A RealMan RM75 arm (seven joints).
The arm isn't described. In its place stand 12 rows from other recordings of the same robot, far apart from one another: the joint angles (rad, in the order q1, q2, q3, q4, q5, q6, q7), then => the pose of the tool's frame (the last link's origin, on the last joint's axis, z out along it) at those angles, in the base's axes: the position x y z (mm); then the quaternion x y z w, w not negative.
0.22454 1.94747 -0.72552 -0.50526 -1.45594 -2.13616 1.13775 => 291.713 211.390 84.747 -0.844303 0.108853 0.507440 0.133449
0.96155 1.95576 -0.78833 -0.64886 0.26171 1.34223 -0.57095 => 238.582 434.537 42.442 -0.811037 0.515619 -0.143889 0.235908
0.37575 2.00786 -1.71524 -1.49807 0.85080 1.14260 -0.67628 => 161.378 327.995 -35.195 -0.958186 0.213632 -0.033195 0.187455
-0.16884 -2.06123 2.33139 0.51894 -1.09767 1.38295 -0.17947 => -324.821 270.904 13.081 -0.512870 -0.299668 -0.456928 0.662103
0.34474 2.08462 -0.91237 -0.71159 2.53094 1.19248 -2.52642 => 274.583 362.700 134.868 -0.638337 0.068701 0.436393 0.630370
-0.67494 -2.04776 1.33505 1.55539 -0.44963 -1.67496 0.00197 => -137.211 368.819 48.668 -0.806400 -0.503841 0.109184 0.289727
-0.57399 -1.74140 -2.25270 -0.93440 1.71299 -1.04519 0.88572 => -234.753 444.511 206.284 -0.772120 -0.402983 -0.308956 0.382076
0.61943 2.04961 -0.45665 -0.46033 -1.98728 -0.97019 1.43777 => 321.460 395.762 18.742 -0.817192 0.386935 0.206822 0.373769
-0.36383 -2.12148 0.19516 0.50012 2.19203 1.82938 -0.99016 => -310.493 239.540 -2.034 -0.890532 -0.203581 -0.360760 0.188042
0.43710 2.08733 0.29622 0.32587 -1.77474 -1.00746 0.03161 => 313.336 309.390 -81.815 -0.743993 0.302214 0.255901 0.538197
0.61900 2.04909 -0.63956 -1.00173 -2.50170 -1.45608 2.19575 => 278.494 377.050 68.607 -0.851711 0.467992 0.046935 0.231016
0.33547 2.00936 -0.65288 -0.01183 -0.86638 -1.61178 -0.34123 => 348.335 275.166 54.039 -0.676771 -0.092458 0.160877 0.712426
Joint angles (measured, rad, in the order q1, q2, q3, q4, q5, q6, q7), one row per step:
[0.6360, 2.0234, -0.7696, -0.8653, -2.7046, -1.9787, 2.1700]
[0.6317, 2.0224, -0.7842, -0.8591, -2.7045, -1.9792, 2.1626]
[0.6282, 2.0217, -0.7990, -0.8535, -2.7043, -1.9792, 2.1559]
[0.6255, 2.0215, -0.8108, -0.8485, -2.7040, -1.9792, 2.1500]
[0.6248, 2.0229, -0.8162, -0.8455, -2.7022, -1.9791, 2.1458]
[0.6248, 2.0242, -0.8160, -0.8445, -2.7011, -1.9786, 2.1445]
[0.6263, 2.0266, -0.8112, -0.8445, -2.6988, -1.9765, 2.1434]
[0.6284, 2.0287, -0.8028, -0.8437, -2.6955, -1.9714, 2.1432]
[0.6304, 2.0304, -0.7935, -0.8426, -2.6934, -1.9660, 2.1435]
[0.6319, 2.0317, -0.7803, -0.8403, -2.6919, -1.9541, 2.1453]
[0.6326, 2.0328, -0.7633, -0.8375, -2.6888, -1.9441, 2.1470]
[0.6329, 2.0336, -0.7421, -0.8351, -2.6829, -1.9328, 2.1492]
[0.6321, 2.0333, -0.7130, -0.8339, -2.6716, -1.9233, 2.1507]
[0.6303, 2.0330, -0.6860, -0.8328, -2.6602, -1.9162, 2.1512]
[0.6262, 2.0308, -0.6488, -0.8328, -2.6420, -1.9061, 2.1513]
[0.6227, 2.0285, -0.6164, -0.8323, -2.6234, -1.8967, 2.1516]
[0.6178, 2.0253, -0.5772, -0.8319, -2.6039, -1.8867, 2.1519]
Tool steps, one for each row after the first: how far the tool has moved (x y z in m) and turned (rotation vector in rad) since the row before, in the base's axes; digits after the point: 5 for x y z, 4 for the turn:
[0.00149, -0.00229, -0.00133, -0.0156, -0.0038, 0.0051]
[0.00121, -0.00200, -0.00137, -0.0150, -0.0041, 0.0057]
[0.00090, -0.00170, -0.00129, -0.0126, -0.0024, 0.0048]
[-0.00013, -0.00081, -0.00133, -0.0067, 0.0023, 0.0040]
[-0.00026, -0.00016, -0.00069, -0.0007, 0.0028, 0.0008]
[-0.00091, 0.00065, -0.00082, 0.0046, 0.0061, 0.0014]
[-0.00086, 0.00129, -0.00072, 0.0100, 0.0076, 0.0000]
[-0.00057, 0.00127, -0.00051, 0.0106, 0.0064, -0.0014]
[0.00025, 0.00194, -0.00044, 0.0186, 0.0051, -0.0044]
[0.00030, 0.00163, -0.00017, 0.0200, 0.0093, -0.0074]
[0.00028, 0.00205, 0.00018, 0.0257, 0.0130, -0.0093]
[0.00014, 0.00234, 0.00127, 0.0334, 0.0214, -0.0120]
[0.00027, 0.00172, 0.00132, 0.0299, 0.0214, -0.0115]
[0.00090, 0.00251, 0.00293, 0.0449, 0.0291, -0.0156]
[0.00066, 0.00243, 0.00281, 0.0412, 0.0269, -0.0134]
[0.00145, 0.00243, 0.00392, 0.0481, 0.0296, -0.0175]

